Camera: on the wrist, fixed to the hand. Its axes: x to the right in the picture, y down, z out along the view.
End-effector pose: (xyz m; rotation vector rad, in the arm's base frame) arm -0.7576 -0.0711 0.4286 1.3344 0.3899 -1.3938
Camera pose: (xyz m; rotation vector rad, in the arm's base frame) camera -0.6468 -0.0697 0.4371 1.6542 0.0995 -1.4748
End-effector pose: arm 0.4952 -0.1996 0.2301 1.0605 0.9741 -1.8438
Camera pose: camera 0.5896 -0.1971 0.1714 1.3099 0.6065 -2.0416
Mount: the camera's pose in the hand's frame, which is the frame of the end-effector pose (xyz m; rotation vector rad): 0.0198 0.0962 -0.0521 0.3876 0.0129 0.0416
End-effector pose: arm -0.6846 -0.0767 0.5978 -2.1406 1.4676 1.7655
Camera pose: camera -0.7076 -0.1709 0.6521 -1.9387 1.7000 1.3381
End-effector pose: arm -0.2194 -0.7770 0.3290 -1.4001 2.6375 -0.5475
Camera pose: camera -0.3192 -0.7303 0.3442 -1.2217 2.3890 -0.9992
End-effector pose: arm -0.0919 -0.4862 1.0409 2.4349 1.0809 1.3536
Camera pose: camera -0.0767 -0.5538 1.1279 -2.4232 -1.2600 -1.1292
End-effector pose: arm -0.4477 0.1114 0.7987 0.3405 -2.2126 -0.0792
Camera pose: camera -0.4392 0.2017 0.8630 0.5041 -2.2145 0.3778
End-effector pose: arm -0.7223 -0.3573 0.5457 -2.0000 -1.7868 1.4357
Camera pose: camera -0.6200 -0.3452 0.5038 -1.8469 -1.3384 1.6265
